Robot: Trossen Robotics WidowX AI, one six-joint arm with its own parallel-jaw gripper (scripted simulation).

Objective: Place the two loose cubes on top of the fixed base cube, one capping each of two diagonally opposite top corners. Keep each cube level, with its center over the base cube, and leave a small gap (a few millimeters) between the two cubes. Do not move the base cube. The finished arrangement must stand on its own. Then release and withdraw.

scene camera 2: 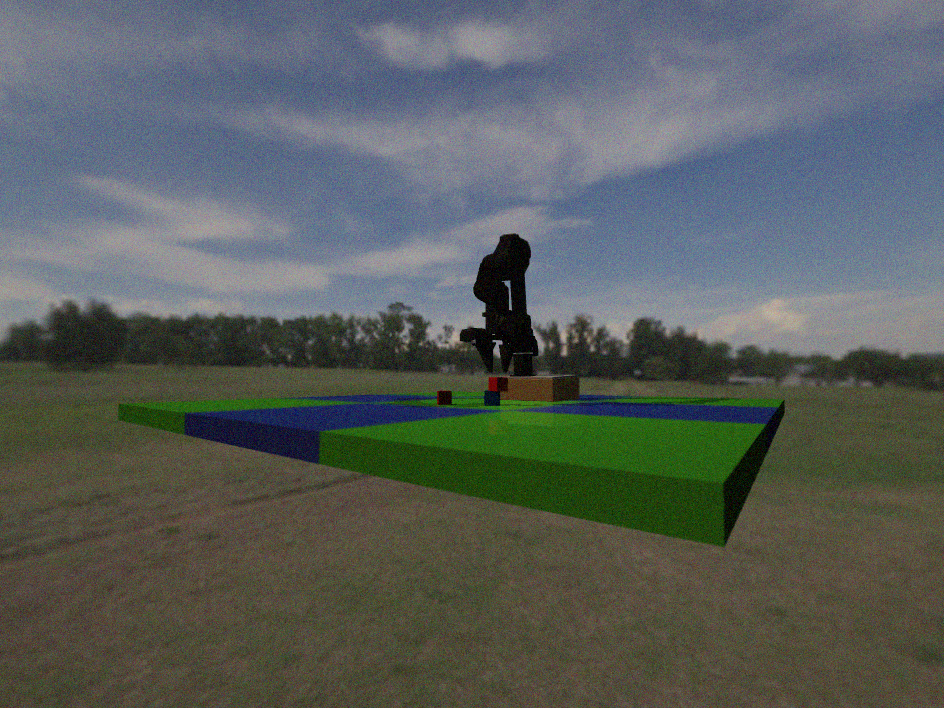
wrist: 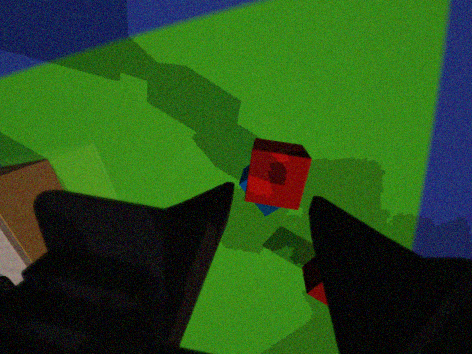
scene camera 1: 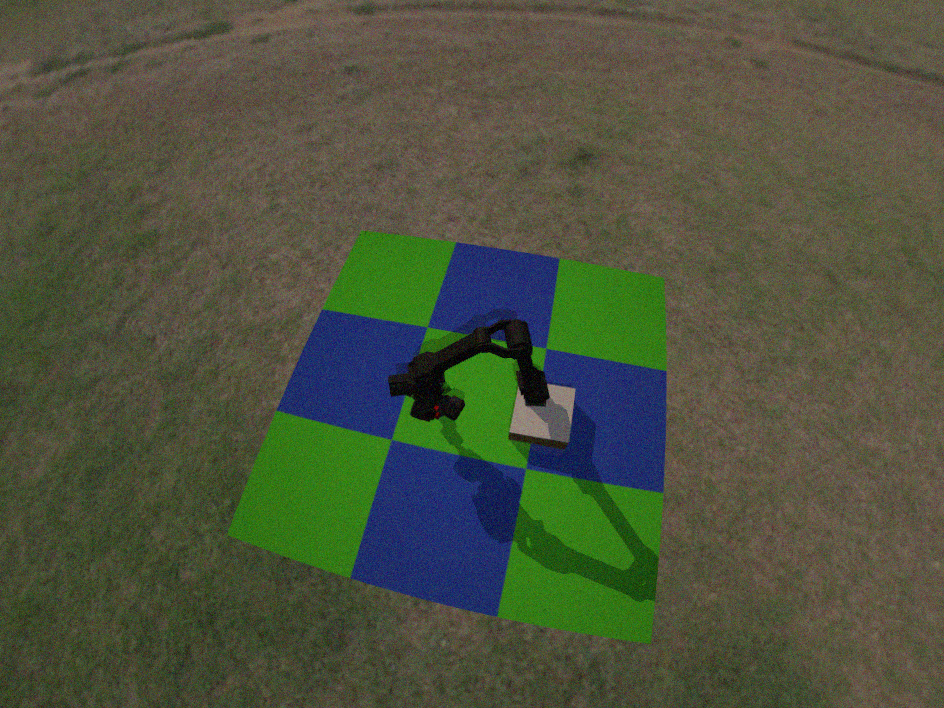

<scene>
In view: the gripper (scene camera 2: pixel 497 372) and a red cube (wrist: pixel 278 171).
The gripper is seen too in the wrist view (wrist: pixel 271 196) and in scene camera 1 (scene camera 1: pixel 435 407).
</scene>
